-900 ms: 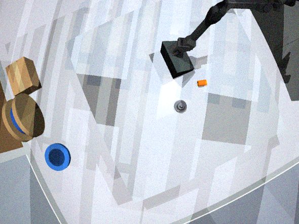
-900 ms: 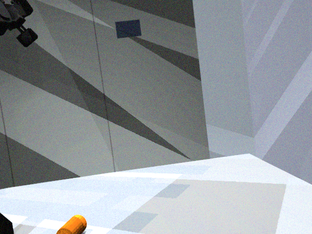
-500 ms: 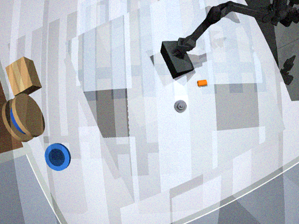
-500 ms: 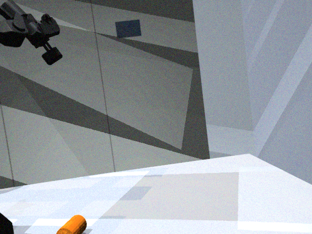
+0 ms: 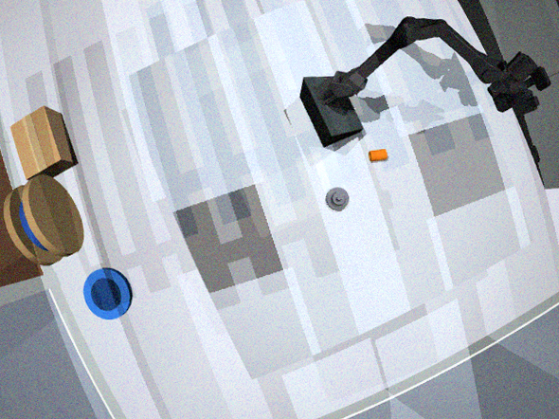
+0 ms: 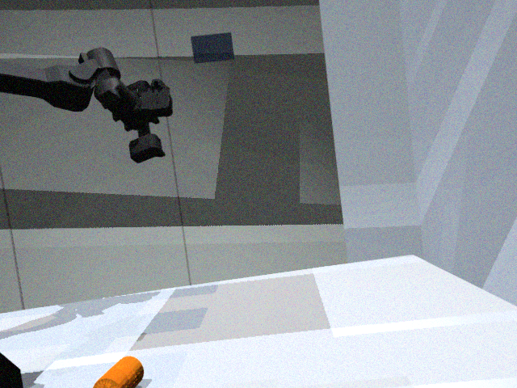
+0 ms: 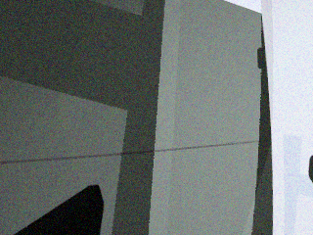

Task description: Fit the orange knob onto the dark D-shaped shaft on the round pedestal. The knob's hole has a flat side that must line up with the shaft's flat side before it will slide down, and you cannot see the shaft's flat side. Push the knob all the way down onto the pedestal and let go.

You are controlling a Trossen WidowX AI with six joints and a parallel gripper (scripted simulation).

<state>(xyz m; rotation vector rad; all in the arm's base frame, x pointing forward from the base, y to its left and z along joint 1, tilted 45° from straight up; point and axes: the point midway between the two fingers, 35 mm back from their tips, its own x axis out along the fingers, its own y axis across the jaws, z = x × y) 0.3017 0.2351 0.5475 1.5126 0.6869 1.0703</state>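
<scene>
My gripper tip is 70 mm past the orange knob, 470 mm to the left of it and 340 mm above it. Round my gripper tip: dark shaft (10 mm behind, 680 mm to the right, 330 mm below).
</scene>
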